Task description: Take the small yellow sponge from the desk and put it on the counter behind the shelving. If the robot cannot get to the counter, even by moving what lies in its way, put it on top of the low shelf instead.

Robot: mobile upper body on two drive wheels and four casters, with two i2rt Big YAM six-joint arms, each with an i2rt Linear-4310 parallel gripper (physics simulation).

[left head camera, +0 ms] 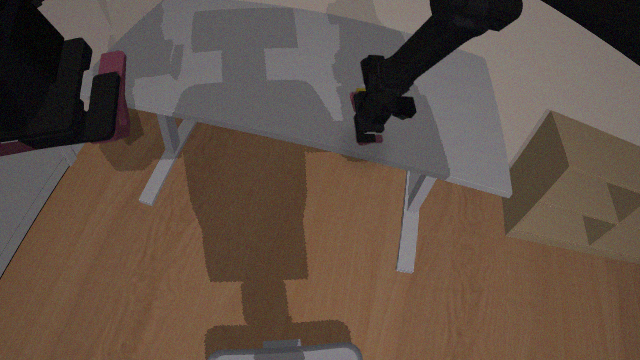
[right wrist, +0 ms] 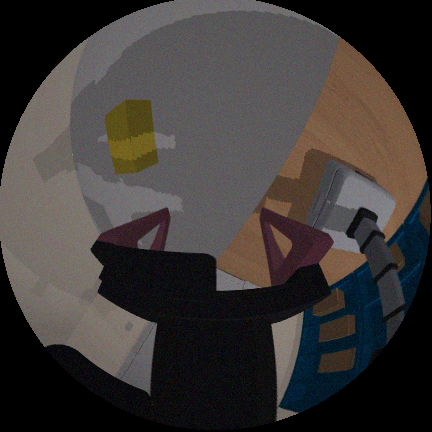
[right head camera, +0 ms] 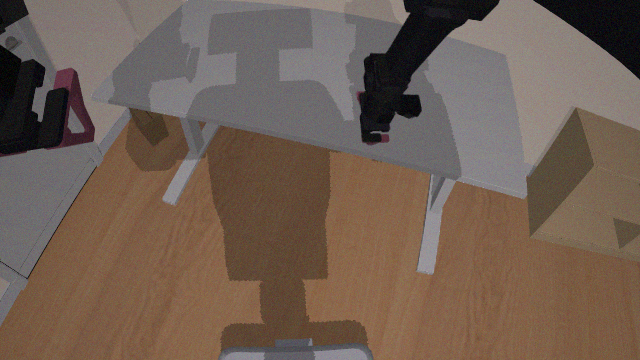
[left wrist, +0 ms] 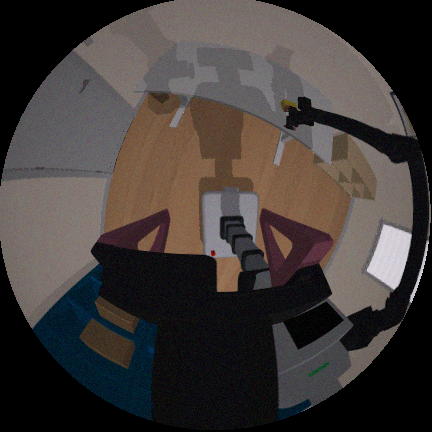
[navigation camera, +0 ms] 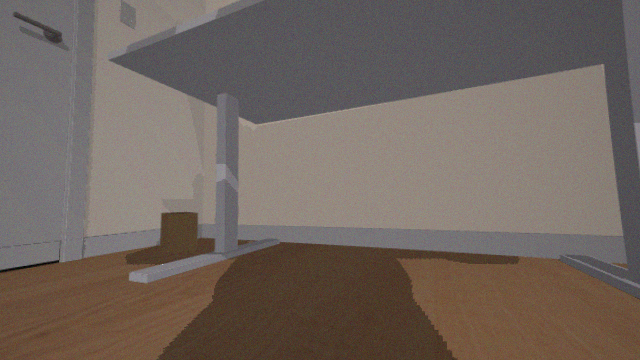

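The small yellow sponge stands on the grey desk. In the left head camera a sliver of it shows past the right gripper; in the right head camera it is hidden. My right gripper is open and empty above the desk, near its front edge. The sponge lies beyond the fingertips, to the upper left in the right wrist view. My left gripper is open and empty, well away from the sponge. The counter does not show.
A low tan shelf unit stands beside the desk's right end. A brown box stands behind the desk leg. A grey door is at the left. A blue structure with brown blocks shows near the robot.
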